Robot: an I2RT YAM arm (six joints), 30 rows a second.
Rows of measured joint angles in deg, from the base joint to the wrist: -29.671, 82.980, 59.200, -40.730, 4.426, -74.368; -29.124, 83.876, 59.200, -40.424, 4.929, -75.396; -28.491, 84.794, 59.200, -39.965, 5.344, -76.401; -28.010, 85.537, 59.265, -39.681, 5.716, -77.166; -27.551, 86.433, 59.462, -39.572, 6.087, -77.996; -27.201, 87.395, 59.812, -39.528, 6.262, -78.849; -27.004, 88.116, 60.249, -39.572, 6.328, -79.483; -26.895, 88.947, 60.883, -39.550, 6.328, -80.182; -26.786, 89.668, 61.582, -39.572, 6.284, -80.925; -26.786, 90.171, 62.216, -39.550, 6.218, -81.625; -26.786, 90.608, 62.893, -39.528, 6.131, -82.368; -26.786, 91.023, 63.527, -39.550, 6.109, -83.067; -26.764, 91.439, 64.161, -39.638, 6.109, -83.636; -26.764, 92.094, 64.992, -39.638, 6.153, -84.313; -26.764, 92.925, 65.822, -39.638, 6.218, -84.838; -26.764, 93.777, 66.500, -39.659, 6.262, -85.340; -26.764, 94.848, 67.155, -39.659, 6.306, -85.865; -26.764, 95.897, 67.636, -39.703, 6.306, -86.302
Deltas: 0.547, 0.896, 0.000, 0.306, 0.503, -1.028; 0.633, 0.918, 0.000, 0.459, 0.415, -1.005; 0.481, 0.743, 0.065, 0.284, 0.372, -0.765; 0.459, 0.896, 0.197, 0.109, 0.371, -0.830; 0.350, 0.962, 0.350, 0.044, 0.175, -0.853; 0.197, 0.721, 0.437, -0.044, 0.066, -0.634; 0.109, 0.831, 0.634, 0.022, 0.000, -0.699; 0.109, 0.721, 0.699, -0.022, -0.044, -0.743; 0.000, 0.503, 0.634, 0.022, -0.066, -0.700; 0.000, 0.437, 0.677, 0.022, -0.087, -0.743; 0.000, 0.415, 0.634, -0.022, -0.022, -0.699; 0.022, 0.416, 0.634, -0.088, 0.000, -0.569; 0.000, 0.655, 0.831, 0.000, 0.044, -0.677; 0.000, 0.831, 0.830, 0.000, 0.065, -0.525; 0.000, 0.852, 0.678, -0.021, 0.044, -0.502; 0.000, 1.071, 0.655, 0.000, 0.044, -0.525; 0.000, 1.049, 0.481, -0.044, 0.000, -0.437
